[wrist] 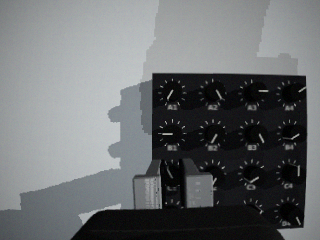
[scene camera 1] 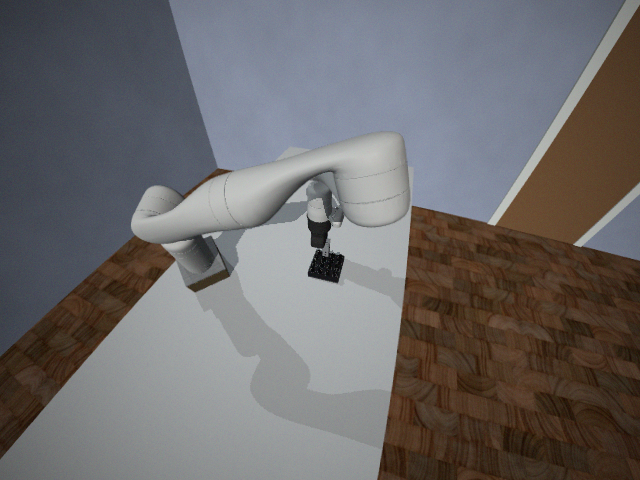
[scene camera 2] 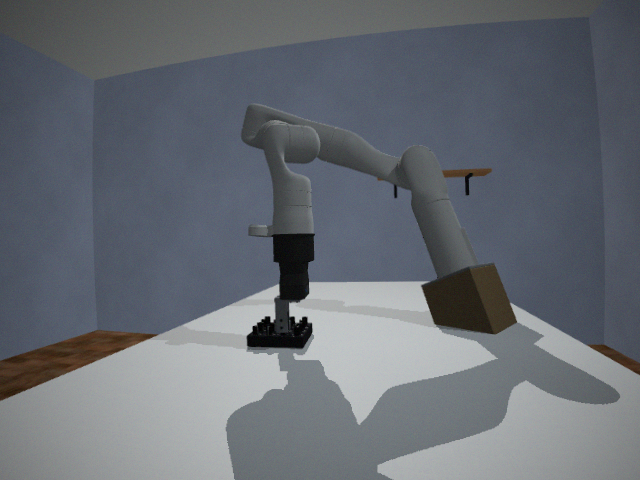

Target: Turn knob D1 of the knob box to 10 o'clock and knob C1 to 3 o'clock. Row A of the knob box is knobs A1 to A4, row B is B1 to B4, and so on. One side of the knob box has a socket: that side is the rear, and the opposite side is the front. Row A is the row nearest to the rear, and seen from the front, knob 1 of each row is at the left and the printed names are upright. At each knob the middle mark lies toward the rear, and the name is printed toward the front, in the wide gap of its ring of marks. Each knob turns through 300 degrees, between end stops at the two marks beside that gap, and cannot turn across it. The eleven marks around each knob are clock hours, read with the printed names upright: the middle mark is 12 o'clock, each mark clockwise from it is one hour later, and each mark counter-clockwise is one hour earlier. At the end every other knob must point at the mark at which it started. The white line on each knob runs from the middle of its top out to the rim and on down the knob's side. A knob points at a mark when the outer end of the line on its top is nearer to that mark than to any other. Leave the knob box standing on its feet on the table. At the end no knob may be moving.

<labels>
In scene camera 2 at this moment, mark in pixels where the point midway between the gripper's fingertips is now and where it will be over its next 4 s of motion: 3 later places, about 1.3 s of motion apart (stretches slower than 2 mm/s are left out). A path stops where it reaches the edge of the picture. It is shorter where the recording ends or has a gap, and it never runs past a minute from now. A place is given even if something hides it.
The gripper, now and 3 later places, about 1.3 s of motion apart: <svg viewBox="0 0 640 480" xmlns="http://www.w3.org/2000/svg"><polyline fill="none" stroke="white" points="283,331 283,310 283,303 281,309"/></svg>
</labels>
